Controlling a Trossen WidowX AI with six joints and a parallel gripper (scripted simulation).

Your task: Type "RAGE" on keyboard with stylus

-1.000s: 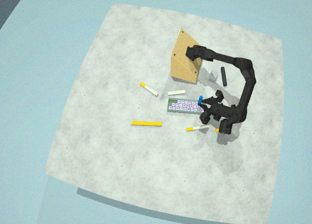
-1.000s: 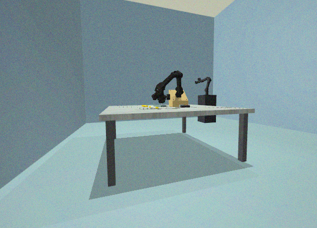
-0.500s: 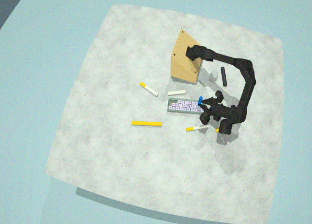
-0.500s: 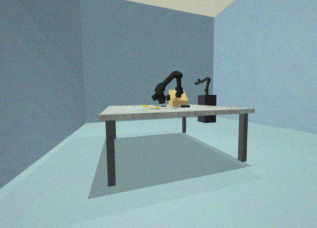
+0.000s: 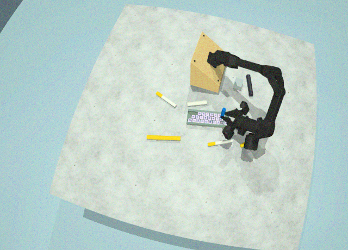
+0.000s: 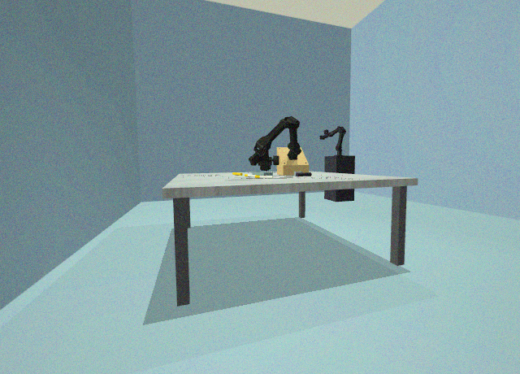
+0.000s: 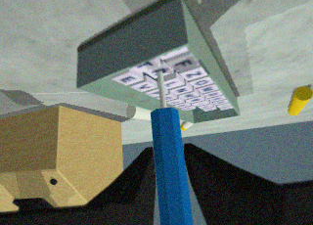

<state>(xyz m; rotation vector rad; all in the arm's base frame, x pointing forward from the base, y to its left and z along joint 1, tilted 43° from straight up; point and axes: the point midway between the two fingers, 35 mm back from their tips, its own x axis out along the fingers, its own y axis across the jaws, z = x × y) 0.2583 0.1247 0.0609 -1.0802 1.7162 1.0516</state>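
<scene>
My gripper tip is 60 mm past the white cylinder, 130 mm to the left of it and 60 mm above it. The rest, counted from my gripper tip: blue stylus (10 mm below); dark cylinder (230 mm behind, 110 mm to the left, 50 mm below); white stylus tip (50 mm below).
</scene>
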